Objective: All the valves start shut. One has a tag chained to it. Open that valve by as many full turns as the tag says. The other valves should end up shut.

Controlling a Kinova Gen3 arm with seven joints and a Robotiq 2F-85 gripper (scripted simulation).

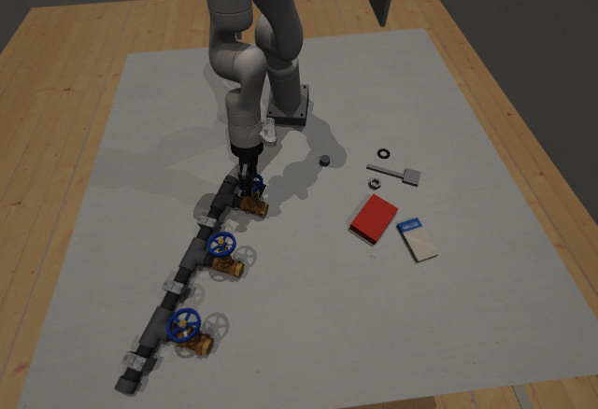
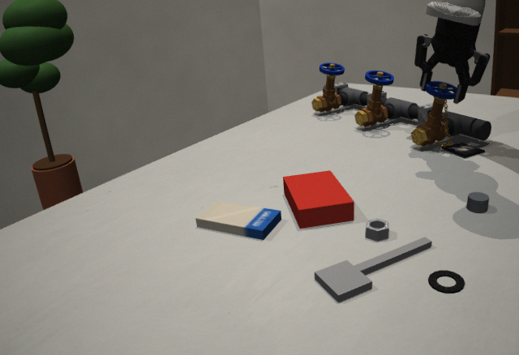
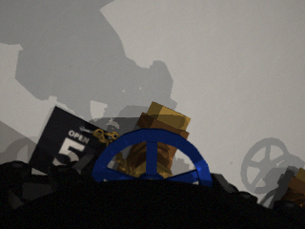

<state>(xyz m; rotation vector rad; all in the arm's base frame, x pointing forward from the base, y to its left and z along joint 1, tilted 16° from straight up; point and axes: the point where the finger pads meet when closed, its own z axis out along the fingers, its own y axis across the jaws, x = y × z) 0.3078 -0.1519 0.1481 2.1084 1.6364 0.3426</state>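
My gripper is now 4 cm past the black tag and 12 cm above it. The rest, counted from my hand: red block 13 cm ahead, 31 cm to the left, 11 cm below; small grey cylinder 10 cm behind, 23 cm to the left, 11 cm below; grey paddle-shaped tool 44 cm to the left, 12 cm below.
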